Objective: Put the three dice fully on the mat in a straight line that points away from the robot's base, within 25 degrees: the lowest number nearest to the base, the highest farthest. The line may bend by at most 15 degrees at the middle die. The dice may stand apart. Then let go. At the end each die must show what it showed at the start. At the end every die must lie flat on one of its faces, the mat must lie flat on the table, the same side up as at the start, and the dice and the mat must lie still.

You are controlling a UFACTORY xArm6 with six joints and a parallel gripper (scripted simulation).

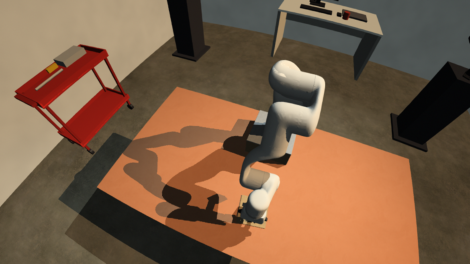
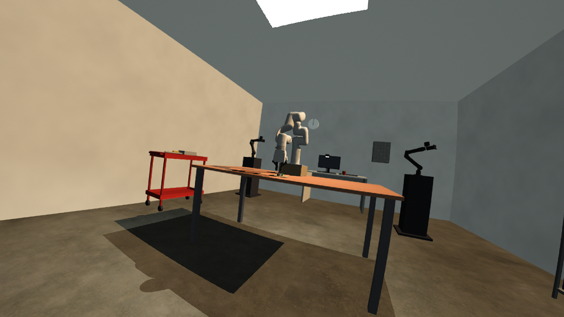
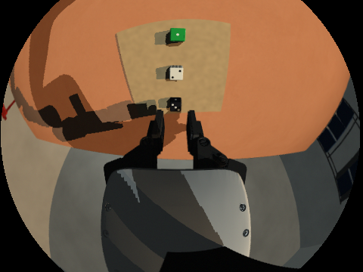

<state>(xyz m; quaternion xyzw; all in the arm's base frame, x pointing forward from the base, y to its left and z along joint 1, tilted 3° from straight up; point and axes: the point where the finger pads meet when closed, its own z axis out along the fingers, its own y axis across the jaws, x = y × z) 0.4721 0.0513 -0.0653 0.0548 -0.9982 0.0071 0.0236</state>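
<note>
Right now the black die is 5 cm below my hand. The rest, counted from my hand: green die 10 cm behind, 1 cm to the right, 5 cm below; white die 5 cm behind, 1 cm to the right, 5 cm below; tan mat 5 cm behind, 1 cm to the right, 6 cm below.
</note>
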